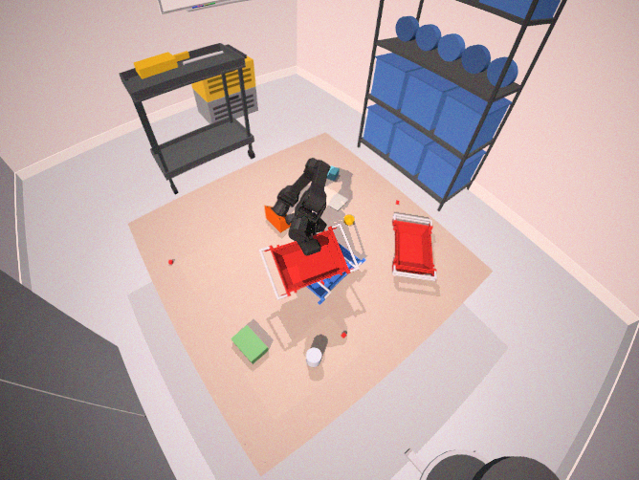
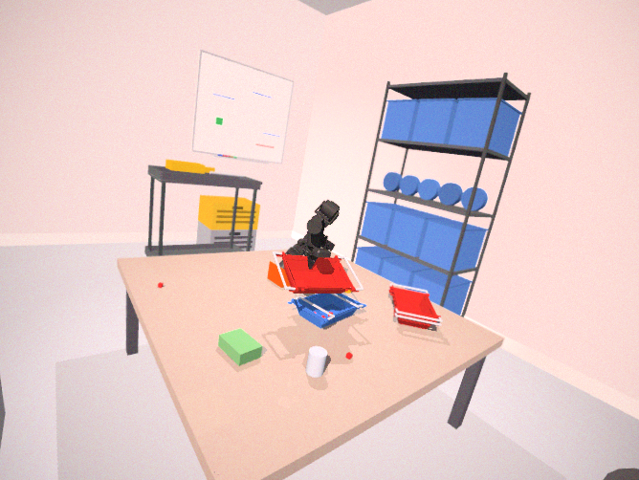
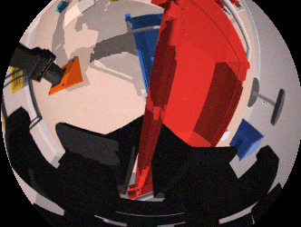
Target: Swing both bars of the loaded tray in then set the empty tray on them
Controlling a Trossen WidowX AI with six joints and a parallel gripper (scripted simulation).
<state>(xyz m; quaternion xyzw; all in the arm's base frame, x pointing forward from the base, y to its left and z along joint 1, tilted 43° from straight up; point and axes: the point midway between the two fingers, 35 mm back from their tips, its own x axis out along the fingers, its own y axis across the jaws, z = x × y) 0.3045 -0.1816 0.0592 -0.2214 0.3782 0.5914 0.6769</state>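
My gripper tip is 70 mm short of the red tray, 20 mm to the left of it and 10 mm below it. Also, from my gripper tip: cream pad 390 mm to the left, 250 mm behind, 190 mm below; then yellow puck 360 mm to the left, 180 mm below, 80 mm behind; then green block 360 mm to the right, 170 mm below, 130 mm ahead.
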